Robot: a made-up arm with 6 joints.
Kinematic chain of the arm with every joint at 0, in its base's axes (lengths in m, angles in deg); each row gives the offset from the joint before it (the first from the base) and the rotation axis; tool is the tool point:
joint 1: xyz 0 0 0.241 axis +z
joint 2: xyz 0 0 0 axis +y
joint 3: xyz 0 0 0.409 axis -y
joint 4: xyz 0 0 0 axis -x
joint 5: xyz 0.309 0 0 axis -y
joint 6: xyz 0 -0.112 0 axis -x
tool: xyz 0 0 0
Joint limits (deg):
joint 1: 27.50..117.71
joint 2: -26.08..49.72
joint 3: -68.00..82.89
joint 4: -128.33..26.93
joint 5: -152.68..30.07
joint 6: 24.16..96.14
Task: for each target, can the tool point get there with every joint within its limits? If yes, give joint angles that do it. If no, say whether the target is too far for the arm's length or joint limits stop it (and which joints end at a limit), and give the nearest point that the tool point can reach.
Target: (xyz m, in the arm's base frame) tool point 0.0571 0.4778 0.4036
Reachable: yes | joints 96.63 32.36 -3.09 -2.28 -87.26 74.59
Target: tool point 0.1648 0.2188 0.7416
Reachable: yes | joints 76.29 -6.19 16.75 -14.88 -91.31 64.89
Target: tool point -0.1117 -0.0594 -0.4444
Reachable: no: joint limits stop it (at a limit: joint 1, joint 2) | nearest point -0.1342 0.1668 0.1957 | short by 0.679 m
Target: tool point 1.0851 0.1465 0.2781
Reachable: no: too far | nearest point 0.5898 0.1808 0.4122 | short by 0.514 m
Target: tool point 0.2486 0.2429 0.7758
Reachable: yes | joints 55.73 6.46 45.99 -52.21 -84.14 76.04
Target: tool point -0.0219 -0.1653 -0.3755
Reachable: no: joint limits stop it (at a limit: joint 1, joint 2) | nearest point 0.1766 0.0403 0.2101 | short by 0.652 m
